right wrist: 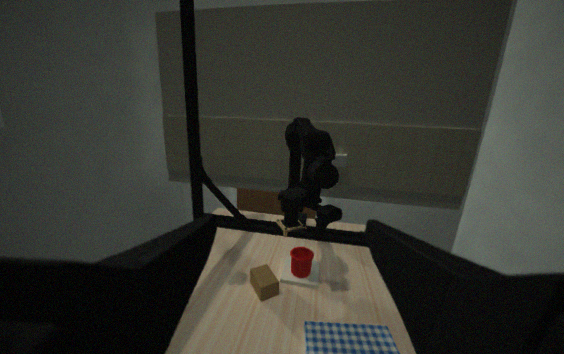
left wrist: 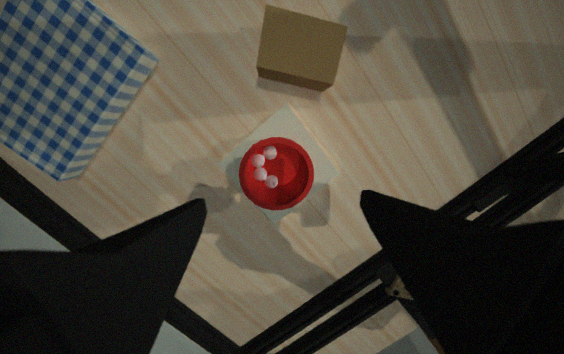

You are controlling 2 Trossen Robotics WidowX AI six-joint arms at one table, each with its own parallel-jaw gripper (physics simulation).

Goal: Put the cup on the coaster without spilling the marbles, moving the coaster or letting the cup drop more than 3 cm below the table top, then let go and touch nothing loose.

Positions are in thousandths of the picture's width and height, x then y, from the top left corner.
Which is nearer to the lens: the pale square coaster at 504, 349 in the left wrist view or the checked cloth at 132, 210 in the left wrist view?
The pale square coaster.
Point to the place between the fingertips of my left gripper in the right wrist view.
At 536, 657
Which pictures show my right gripper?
The right wrist view only.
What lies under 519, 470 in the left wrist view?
A red cup.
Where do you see a brown block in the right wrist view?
473, 806
